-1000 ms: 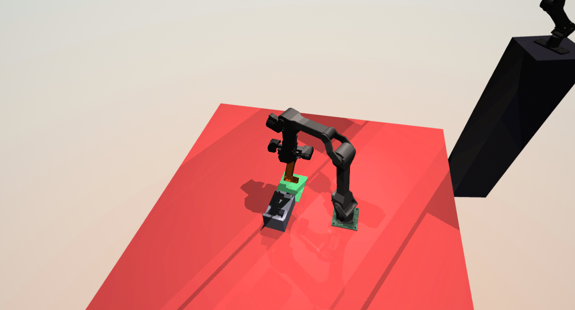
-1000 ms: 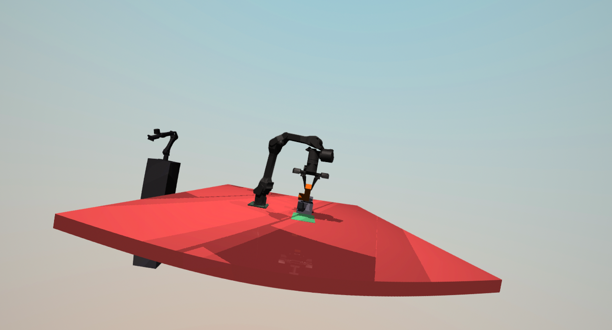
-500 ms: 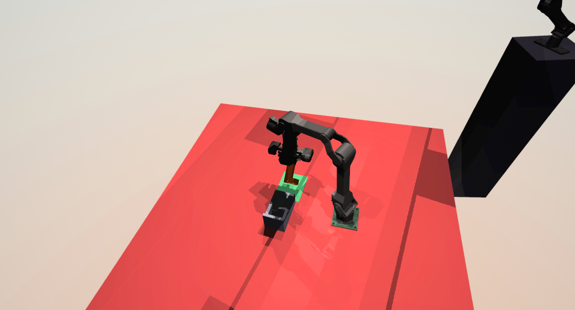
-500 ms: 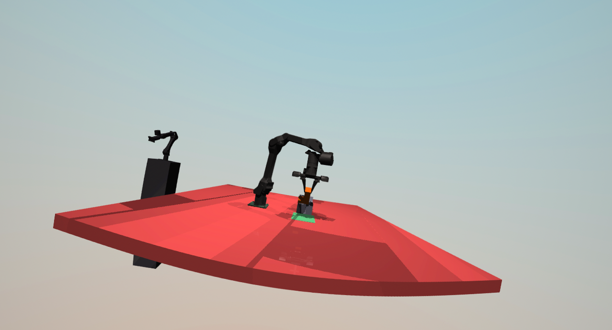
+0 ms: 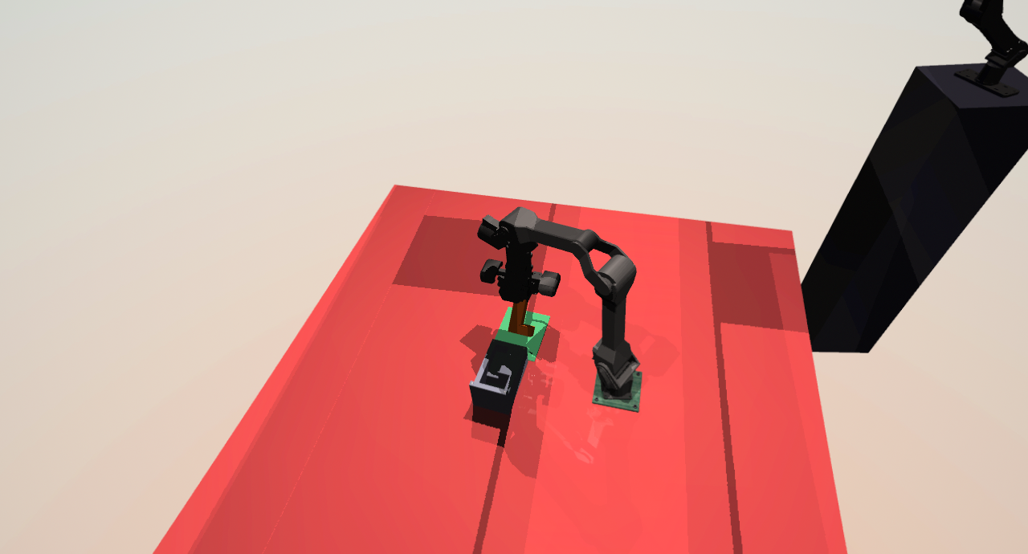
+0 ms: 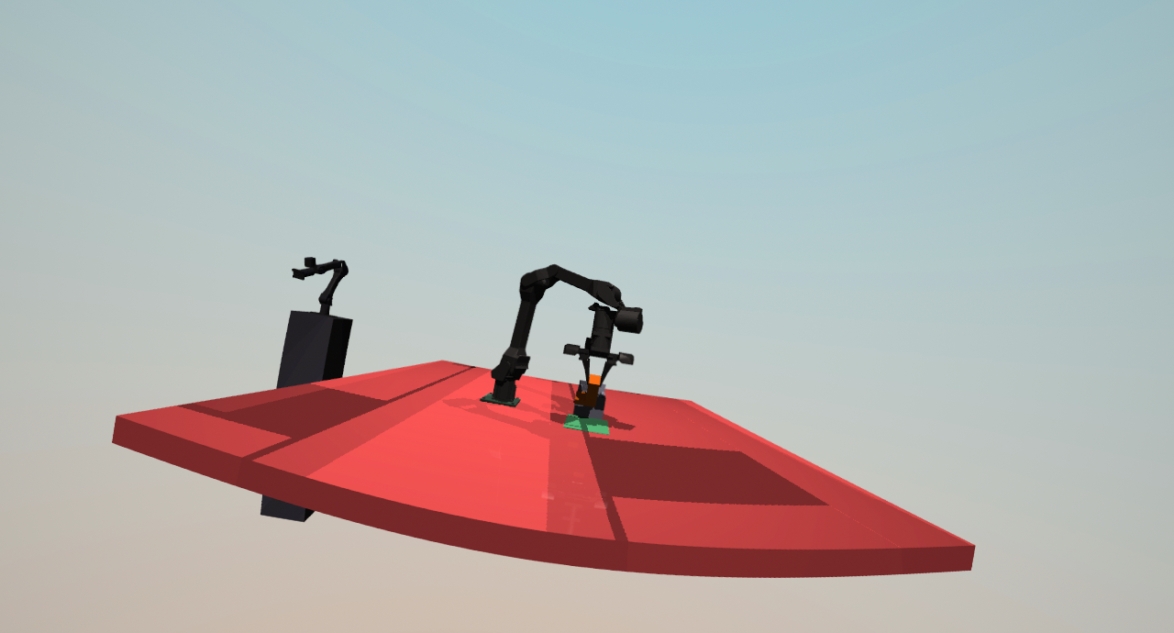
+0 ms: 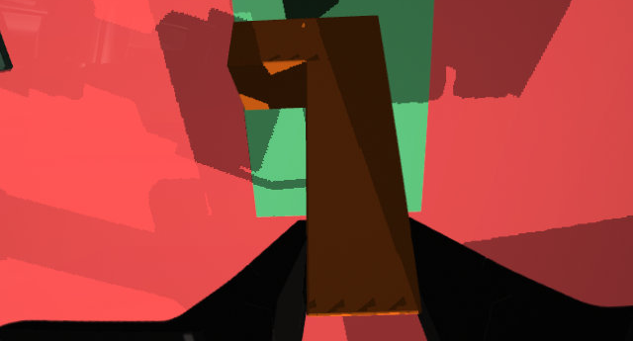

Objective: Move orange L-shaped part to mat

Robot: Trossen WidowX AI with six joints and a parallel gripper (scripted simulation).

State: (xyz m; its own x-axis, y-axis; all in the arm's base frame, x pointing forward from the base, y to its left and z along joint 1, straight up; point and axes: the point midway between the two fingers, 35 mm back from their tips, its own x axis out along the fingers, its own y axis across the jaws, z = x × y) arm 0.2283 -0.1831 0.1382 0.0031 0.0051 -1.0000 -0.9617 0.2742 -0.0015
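My gripper tip is now 13 cm above the green mat, 2 cm to the right of it and 1 cm short of it. From my gripper tip the other things lie so: orange L-shaped part 4 cm to the left, 3 cm below, 1 cm behind.
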